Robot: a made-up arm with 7 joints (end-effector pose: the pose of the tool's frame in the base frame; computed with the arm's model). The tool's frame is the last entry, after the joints.
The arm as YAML. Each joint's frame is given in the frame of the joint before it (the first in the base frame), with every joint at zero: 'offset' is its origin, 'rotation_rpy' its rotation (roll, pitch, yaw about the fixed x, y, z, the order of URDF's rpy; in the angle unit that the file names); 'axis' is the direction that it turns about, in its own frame. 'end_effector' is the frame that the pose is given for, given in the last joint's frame.
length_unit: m
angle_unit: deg
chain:
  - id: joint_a
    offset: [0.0, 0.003, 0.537]
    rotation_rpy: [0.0, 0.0, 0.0]
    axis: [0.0, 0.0, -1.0]
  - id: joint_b
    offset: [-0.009, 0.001, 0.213]
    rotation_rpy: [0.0, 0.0, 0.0]
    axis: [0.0, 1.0, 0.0]
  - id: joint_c
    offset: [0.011, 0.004, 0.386]
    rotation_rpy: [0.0, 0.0, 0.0]
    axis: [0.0, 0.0, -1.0]
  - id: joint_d
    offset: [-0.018, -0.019, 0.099]
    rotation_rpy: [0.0, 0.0, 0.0]
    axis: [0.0, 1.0, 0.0]
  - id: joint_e
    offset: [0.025, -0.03, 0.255]
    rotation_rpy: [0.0, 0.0, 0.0]
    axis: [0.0, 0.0, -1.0]
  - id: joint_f
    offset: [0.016, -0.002, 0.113]
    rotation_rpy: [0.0, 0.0, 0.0]
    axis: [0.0, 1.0, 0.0]
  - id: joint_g
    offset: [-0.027, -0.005, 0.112]
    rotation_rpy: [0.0, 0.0, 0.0]
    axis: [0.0, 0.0, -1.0]
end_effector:
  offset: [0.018, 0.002, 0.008]
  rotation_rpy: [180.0, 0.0, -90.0]
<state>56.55 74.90 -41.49 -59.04 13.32 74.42 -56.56</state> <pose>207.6 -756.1 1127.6 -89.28 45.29 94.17</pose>
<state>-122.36 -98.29 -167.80 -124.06 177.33 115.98 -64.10</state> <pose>118.8 -220.4 971.5 15.17 38.46 -30.79</pose>
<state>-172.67 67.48 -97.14 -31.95 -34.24 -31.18 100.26</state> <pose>-806.6 363.6 938.2 64.18 48.39 -10.03</pose>
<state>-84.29 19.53 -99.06 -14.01 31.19 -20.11 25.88</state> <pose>168.1 366.3 1615.7 -165.92 -43.36 53.37</pose>
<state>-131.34 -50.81 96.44 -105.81 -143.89 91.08 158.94</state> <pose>-173.0 -388.0 1016.0 39.75 84.47 -64.84</pose>
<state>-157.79 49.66 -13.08 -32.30 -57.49 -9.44 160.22</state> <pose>-434.4 340.5 1501.1 157.02 -37.03 16.33</pose>
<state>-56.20 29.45 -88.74 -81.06 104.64 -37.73 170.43</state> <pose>498.5 -37.3 1283.8 -83.95 -91.39 -22.28</pose>
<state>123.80 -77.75 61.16 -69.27 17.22 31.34 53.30</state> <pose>721.4 461.0 635.0 86.85 -7.59 -96.81</pose>
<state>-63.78 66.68 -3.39 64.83 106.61 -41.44 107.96</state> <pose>266.5 699.9 641.7 -22.79 67.41 -139.12</pose>
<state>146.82 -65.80 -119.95 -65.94 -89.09 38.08 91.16</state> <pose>281.7 642.6 1239.1 70.86 -72.78 87.50</pose>
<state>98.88 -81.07 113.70 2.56 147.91 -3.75 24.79</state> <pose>148.8 964.6 868.5 62.91 -89.90 74.90</pose>
